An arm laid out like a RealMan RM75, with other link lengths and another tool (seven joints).
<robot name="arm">
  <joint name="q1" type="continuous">
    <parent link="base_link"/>
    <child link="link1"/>
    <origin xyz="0 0 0.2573"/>
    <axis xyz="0 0 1"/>
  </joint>
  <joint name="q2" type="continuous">
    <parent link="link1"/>
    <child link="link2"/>
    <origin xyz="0 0 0" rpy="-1.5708 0 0"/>
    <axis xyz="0 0 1"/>
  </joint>
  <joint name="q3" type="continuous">
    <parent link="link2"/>
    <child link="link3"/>
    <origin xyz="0 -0.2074 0" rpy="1.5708 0 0"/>
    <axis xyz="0 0 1"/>
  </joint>
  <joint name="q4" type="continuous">
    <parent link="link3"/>
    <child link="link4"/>
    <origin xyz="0 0 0" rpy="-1.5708 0 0"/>
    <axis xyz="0 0 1"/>
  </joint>
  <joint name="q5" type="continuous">
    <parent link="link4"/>
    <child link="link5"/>
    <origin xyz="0 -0.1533 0" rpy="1.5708 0 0"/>
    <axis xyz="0 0 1"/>
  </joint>
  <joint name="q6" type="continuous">
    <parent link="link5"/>
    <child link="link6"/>
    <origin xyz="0 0 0" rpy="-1.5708 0 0"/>
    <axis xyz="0 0 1"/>
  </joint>
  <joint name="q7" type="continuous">
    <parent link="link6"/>
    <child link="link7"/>
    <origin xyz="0 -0.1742 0" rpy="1.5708 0 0"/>
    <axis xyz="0 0 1"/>
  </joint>
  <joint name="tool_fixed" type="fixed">
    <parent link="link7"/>
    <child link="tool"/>
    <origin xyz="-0.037 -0.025 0.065" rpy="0.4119 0 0.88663"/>
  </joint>
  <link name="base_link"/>
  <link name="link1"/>
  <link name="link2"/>
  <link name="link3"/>
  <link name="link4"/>
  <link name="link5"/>
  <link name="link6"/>
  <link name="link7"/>
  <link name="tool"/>
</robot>
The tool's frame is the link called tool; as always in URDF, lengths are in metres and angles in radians. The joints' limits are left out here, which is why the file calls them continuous.
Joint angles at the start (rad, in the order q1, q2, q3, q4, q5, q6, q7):
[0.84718 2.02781 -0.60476 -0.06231 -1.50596 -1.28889 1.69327]
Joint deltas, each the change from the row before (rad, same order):
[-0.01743 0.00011 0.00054 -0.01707 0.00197 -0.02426 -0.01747]
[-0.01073 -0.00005 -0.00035 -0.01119 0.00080 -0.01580 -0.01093]
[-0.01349 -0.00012 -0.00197 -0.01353 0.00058 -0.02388 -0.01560]
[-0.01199 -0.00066 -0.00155 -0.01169 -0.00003 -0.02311 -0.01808]
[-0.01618 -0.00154 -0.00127 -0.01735 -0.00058 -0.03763 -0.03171]
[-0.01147 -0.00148 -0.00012 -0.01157 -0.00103 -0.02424 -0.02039]
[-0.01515 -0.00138 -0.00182 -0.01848 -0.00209 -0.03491 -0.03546]
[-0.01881 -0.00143 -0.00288 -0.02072 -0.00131 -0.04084 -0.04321]
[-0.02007 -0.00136 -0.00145 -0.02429 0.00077 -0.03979 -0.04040]
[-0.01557 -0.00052 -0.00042 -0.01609 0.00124 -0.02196 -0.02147]
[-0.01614 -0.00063 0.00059 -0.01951 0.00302 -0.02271 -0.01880]
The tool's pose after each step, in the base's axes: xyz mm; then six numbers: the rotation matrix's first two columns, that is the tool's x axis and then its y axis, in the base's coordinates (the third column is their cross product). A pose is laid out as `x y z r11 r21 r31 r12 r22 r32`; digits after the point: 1 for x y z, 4 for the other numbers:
85.8 420.8 -1.5 -0.5533 -0.8010 -0.2285 -0.7622 0.3762 0.5268
85.9 419.1 1.9 -0.5423 -0.8053 -0.2397 -0.7678 0.3590 0.5307
85.1 416.1 6.0 -0.5243 -0.8131 -0.2530 -0.7762 0.3341 0.5347
84.1 413.0 9.9 -0.5047 -0.8207 -0.2678 -0.7854 0.3077 0.5371
81.3 408.0 16.2 -0.4694 -0.8328 -0.2934 -0.8004 0.2609 0.5398
80.1 404.6 20.4 -0.4469 -0.8388 -0.3109 -0.8091 0.2308 0.5404
77.3 399.3 26.2 -0.4074 -0.8471 -0.3413 -0.8242 0.1801 0.5368
74.5 392.3 32.7 -0.3610 -0.8528 -0.3773 -0.8390 0.1204 0.5306
72.3 385.6 40.3 -0.3172 -0.8528 -0.4150 -0.8497 0.0613 0.5237
72.7 381.6 44.9 -0.2962 -0.8492 -0.4372 -0.8543 0.0308 0.5189
72.9 377.7 50.5 -0.2760 -0.8436 -0.4607 -0.8574 -0.0005 0.5146

